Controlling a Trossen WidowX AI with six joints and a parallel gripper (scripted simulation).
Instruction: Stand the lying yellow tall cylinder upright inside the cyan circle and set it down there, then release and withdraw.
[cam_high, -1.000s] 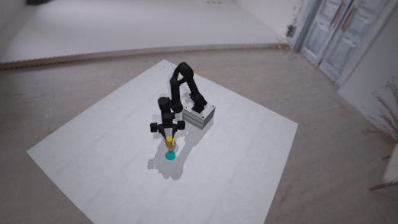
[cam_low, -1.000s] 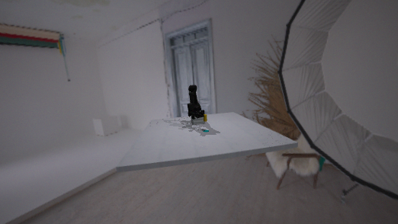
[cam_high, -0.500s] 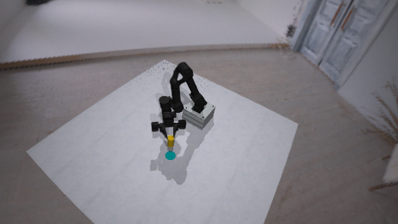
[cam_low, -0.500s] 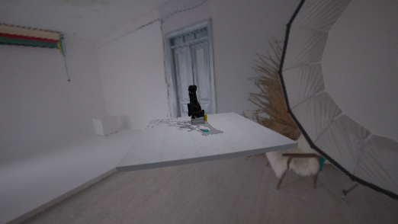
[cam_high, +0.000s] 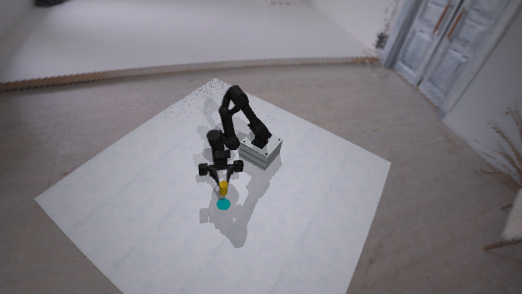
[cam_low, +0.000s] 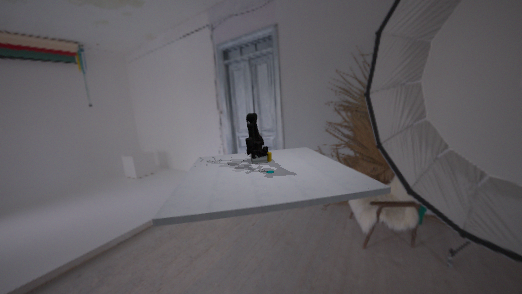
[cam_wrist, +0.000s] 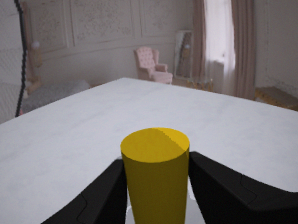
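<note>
The cyan circle lies 140 mm below my gripper tip. Round my gripper tip: yellow tall cylinder (20 mm below).
</note>
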